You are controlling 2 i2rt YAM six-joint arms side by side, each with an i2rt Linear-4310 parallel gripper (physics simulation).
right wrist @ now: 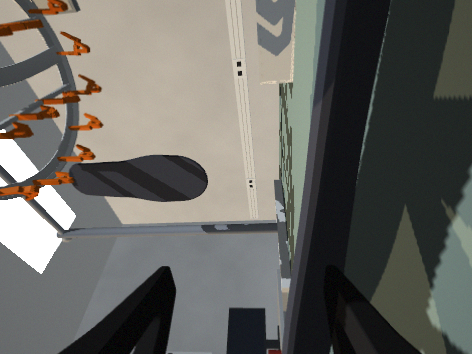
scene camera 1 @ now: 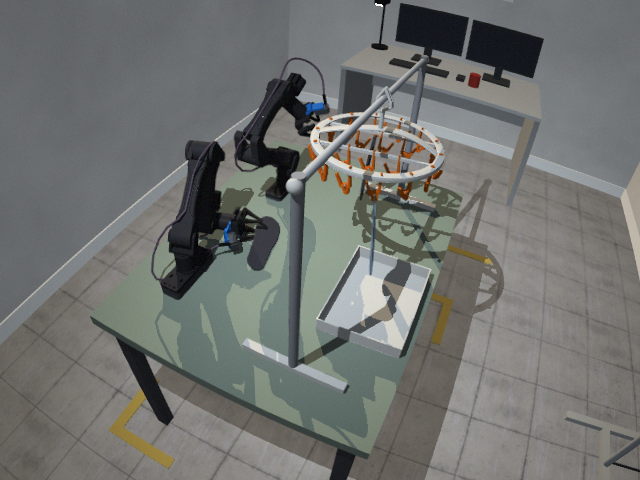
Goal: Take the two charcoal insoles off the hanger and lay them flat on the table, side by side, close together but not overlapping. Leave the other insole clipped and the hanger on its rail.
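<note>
One charcoal insole (scene camera 1: 263, 245) lies on the table; in the right wrist view, a dark band (right wrist: 336, 150) beside a finger appears to be its near edge. The other charcoal insole (right wrist: 145, 178) (scene camera 1: 367, 178) hangs from an orange clip; in scene camera 1 it is a thin dark strip. The blue insole (scene camera 1: 373, 227) hangs edge-on above the tray. The round white hanger (scene camera 1: 351, 173) (right wrist: 73, 112) is on its rail (scene camera 1: 356, 124). My right gripper (scene camera 1: 261, 227) (right wrist: 246, 277) is partly open, low beside the lying insole. My left gripper (scene camera 1: 313, 127) is open and empty, left of the hanger.
A white tray (scene camera 1: 361, 338) stands on the green table (scene camera 1: 217, 330) near its right edge. The stand's near post (scene camera 1: 295, 279) rises from a foot bar (scene camera 1: 325, 378) at the front. A desk (scene camera 1: 522, 103) with monitors stands behind.
</note>
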